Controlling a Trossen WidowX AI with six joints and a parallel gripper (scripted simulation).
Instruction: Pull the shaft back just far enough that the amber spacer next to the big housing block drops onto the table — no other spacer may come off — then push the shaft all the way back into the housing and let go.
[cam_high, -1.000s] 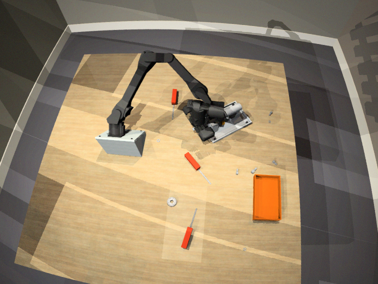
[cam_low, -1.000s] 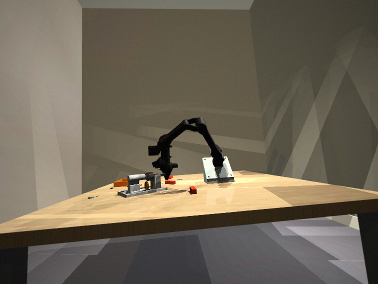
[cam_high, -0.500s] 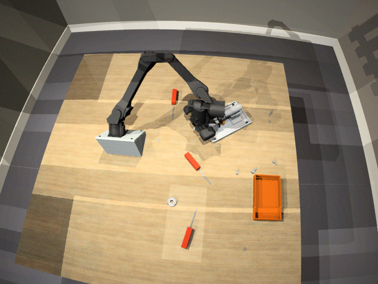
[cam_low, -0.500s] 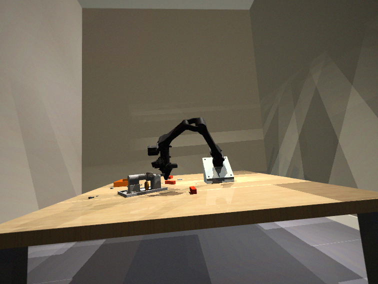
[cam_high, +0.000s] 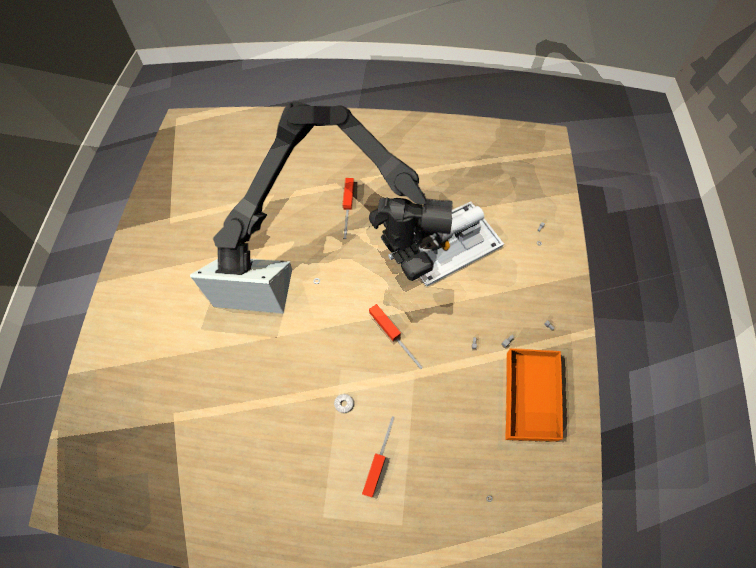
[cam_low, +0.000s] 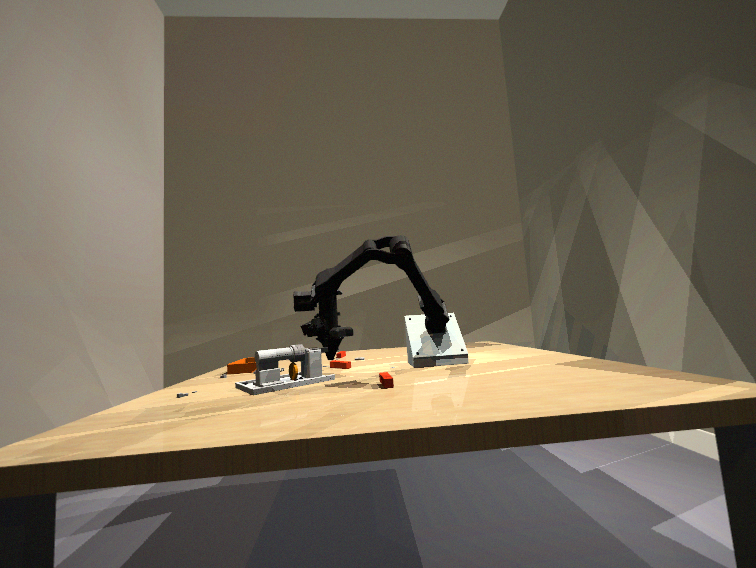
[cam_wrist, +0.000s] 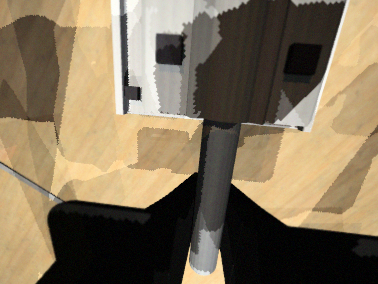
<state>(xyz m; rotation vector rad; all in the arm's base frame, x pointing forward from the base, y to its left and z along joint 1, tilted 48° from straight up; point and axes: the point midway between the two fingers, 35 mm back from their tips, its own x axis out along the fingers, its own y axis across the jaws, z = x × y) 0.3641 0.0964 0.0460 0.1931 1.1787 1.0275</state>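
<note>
My gripper tip is 4 cm short of the grey shaft, 3 cm to the right of it and 3 cm below it. From my gripper tip the other things lie so: orange tray: 32 cm ahead, 30 cm to the right, 4 cm below; amber spacer: 10 cm ahead, 7 cm to the left, 2 cm below.
</note>
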